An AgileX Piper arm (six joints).
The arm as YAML. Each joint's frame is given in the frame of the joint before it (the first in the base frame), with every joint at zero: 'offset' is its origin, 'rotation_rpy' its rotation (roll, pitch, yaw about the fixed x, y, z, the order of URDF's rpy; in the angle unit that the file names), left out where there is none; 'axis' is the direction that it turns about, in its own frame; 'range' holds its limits. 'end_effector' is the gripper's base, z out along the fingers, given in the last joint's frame.
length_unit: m
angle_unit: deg
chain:
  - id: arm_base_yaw
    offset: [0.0, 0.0, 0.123]
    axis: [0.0, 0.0, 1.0]
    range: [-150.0, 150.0]
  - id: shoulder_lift
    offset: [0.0, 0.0, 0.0]
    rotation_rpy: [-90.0, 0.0, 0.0]
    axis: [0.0, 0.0, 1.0]
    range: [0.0, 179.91]
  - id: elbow
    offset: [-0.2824, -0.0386, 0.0]
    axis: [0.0, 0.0, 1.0]
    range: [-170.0, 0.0]
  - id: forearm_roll
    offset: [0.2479, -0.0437, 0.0]
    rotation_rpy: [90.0, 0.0, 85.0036]
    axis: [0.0, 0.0, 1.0]
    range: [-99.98, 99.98]
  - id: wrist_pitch
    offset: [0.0, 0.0, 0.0]
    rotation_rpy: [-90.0, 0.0, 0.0]
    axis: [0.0, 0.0, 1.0]
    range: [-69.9, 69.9]
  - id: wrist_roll
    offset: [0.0, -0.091, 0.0]
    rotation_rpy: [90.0, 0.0, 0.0]
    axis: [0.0, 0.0, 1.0]
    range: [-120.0, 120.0]
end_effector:
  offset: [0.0, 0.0, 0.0]
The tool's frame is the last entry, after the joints.
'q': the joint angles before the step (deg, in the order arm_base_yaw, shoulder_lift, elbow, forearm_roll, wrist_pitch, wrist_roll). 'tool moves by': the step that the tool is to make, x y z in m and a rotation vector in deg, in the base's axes. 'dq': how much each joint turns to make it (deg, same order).
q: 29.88, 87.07, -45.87, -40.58, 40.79, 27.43
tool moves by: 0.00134, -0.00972, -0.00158, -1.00, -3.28, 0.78
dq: -1.53, -0.84, 2.16, -6.15, -2.93, 3.60
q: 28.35, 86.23, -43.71, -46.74, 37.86, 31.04
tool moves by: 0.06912, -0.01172, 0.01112, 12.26, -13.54, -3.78
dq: -9.63, 7.45, -8.97, -12.39, -16.13, 15.52
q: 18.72, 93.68, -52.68, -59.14, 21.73, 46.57
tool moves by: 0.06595, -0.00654, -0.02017, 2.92, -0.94, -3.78
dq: -4.51, 13.08, -12.89, 0.07, -2.77, 1.65
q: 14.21, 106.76, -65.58, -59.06, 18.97, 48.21
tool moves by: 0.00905, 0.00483, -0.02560, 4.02, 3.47, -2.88
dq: 0.00, 4.67, -1.79, 5.29, -0.79, 0.24
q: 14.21, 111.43, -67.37, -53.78, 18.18, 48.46
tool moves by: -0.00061, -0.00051, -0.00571, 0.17, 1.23, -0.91
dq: 0.00, 0.67, 0.09, 1.15, 0.56, -0.22
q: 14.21, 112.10, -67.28, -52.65, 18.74, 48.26
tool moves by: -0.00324, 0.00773, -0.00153, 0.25, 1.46, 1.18
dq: 1.06, 0.00, 0.00, 4.31, 0.48, -4.14
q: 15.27, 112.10, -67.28, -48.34, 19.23, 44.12
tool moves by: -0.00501, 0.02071, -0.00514, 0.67, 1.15, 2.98
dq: 2.84, 0.65, 0.00, 2.66, -0.35, -2.12
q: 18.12, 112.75, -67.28, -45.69, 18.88, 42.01
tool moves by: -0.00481, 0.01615, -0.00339, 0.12, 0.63, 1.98
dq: 2.40, 0.45, 0.00, 0.51, 0.15, 0.01
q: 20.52, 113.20, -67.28, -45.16, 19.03, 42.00
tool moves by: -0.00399, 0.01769, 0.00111, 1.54, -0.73, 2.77
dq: 2.28, 0.00, -0.11, 0.56, -1.61, 0.00
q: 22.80, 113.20, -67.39, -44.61, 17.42, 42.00
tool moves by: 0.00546, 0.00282, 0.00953, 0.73, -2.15, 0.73
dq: 0.00, -0.33, -1.47, -0.61, -0.65, 0.02
